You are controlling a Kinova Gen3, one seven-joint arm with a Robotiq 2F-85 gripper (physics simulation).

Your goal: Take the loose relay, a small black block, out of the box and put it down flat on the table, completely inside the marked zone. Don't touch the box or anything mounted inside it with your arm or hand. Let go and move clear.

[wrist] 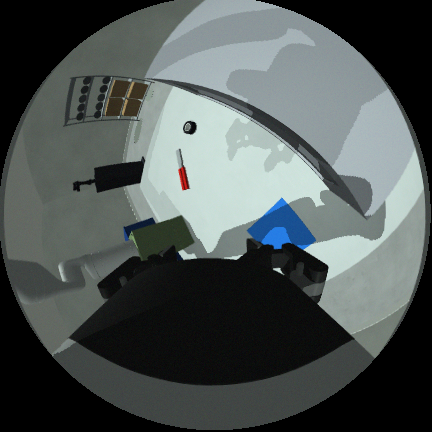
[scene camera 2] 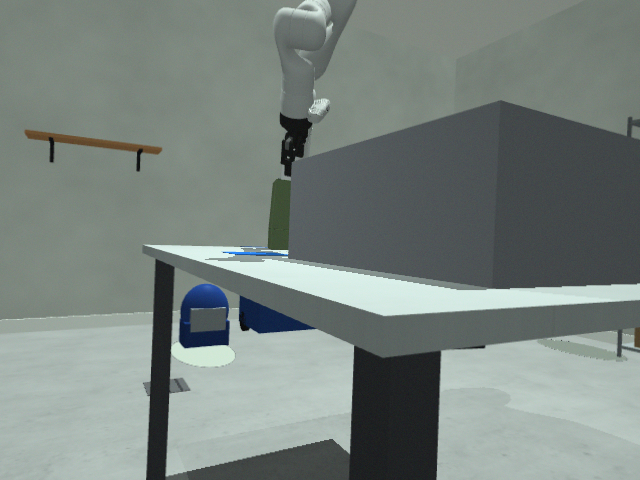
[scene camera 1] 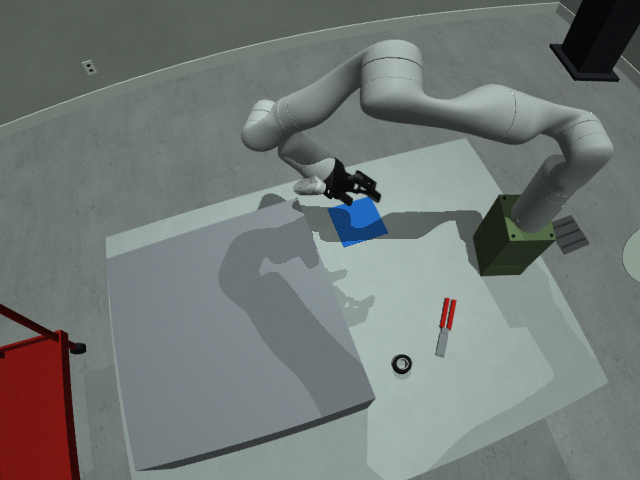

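Pixels of known places: gripper, fingertip midpoint: (wrist: 210, 250) (scene camera 1: 364, 201); arm's base, origin of the base link: (wrist: 135, 250) (scene camera 1: 527, 216).
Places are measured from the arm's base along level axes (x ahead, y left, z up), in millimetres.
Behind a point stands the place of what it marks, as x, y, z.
The box (scene camera 1: 170, 361) {864, 248, -25} (scene camera 2: 392, 206) {887, -58, -132} (wrist: 345, 110) {594, -51, -25} is large and grey, with a closed top, and stands on the table (scene camera 1: 423, 418) {311, 406, -228} (scene camera 2: 330, 289) {1070, -208, -228}. Its side towards the robot base shows as a narrow dark strip in the wrist view, and its inside cannot be made out. The loose black relay does not show in any view. The marked zone (scene camera 1: 361, 222) {384, -168, -227} (scene camera 2: 253, 253) {398, -185, -227} (wrist: 282, 220) {421, -143, -227} is a blue square beside the box's corner, partly in shadow. My gripper (scene camera 1: 363, 199) {401, -92, -6} (scene camera 2: 287, 173) {401, -92, -6} (wrist: 210, 250) {401, -92, -6} is open and empty, above the table near the zone, outside the box.
A red-handled tool (scene camera 1: 445, 314) {204, 148, -218} (wrist: 183, 177) {204, 142, -217} and a small black ring (scene camera 1: 393, 364) {367, 262, -210} (wrist: 194, 128) {355, 242, -224} lie on the table. The arm stands on a green block (scene camera 1: 498, 248) {69, 41, -74} (scene camera 2: 279, 214) {59, -56, -112} (wrist: 162, 237) {64, -7, -105}. A red cart (scene camera 1: 31, 403) stands beyond the box's far side.
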